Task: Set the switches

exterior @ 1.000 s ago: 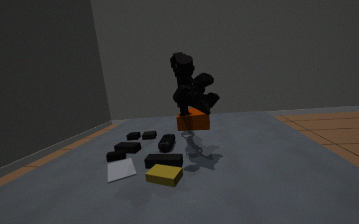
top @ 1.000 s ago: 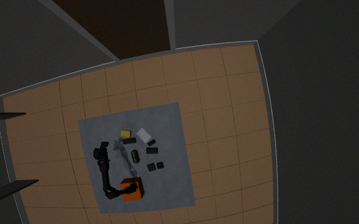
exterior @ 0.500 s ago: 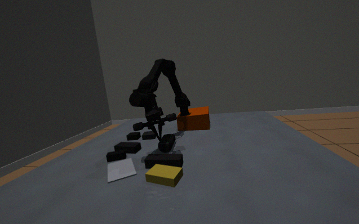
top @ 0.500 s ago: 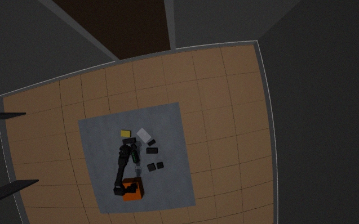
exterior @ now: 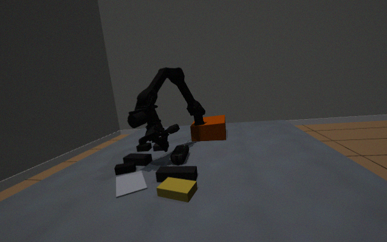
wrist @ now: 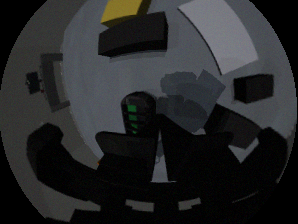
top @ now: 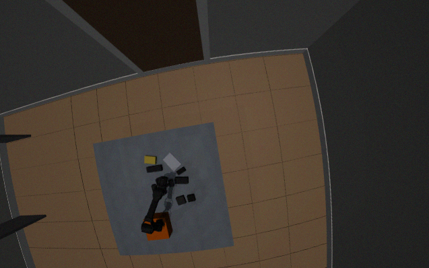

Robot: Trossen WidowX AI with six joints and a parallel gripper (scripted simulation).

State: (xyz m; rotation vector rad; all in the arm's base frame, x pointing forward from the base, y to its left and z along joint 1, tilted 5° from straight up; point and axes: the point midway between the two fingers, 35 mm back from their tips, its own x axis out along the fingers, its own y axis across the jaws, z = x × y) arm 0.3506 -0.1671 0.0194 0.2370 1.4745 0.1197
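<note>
Now: the black module 140 mm ahead of my gripper tip, 60 mm to the left of it and 40 mm below it. Round my gripper tip: yellow block (240 mm ahead, 70 mm to the left, 50 mm below); then white plate (150 mm ahead, 120 mm to the right, 60 mm below).
</note>
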